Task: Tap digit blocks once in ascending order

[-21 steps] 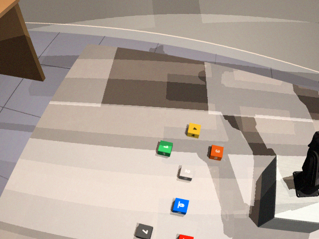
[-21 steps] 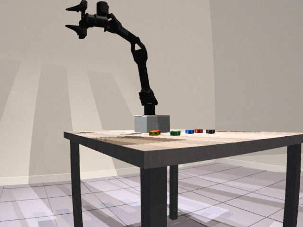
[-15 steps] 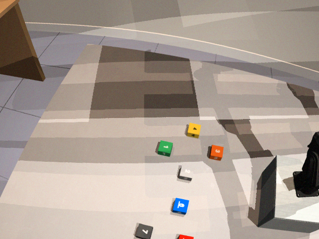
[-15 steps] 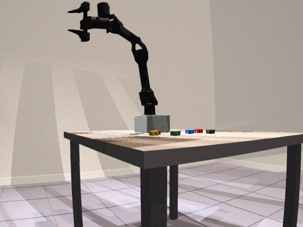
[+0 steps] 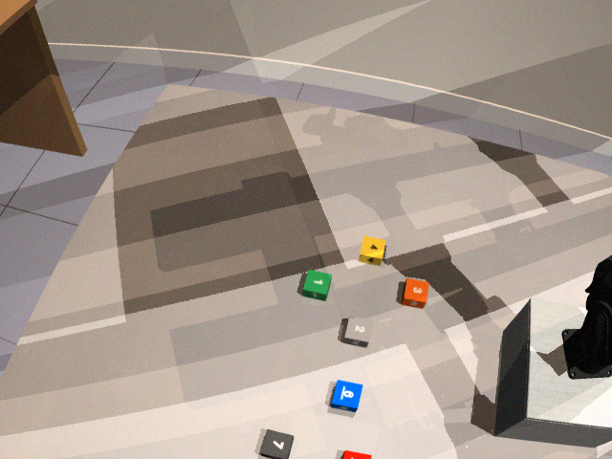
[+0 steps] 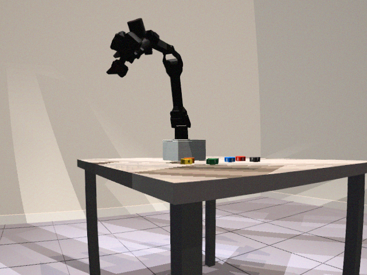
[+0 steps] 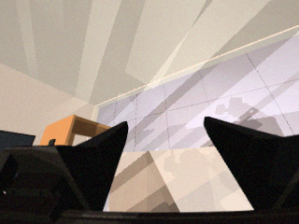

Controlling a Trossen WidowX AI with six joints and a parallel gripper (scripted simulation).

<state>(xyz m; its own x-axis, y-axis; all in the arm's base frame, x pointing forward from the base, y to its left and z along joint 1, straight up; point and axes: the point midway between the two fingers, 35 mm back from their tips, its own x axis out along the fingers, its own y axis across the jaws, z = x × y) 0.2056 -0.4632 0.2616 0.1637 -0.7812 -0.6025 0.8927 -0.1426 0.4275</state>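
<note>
The green block marked 1 is 13 cm ahead of my gripper tip, 36 cm to the left of it and 33 cm below it. Also, from my gripper tip: grey block marked 2: 7 cm ahead, 42 cm to the left, 33 cm below; orange block marked 3: 1 cm behind, 36 cm to the left, 33 cm below; yellow block marked 4: 5 cm ahead, 29 cm to the left, 33 cm below.
</note>
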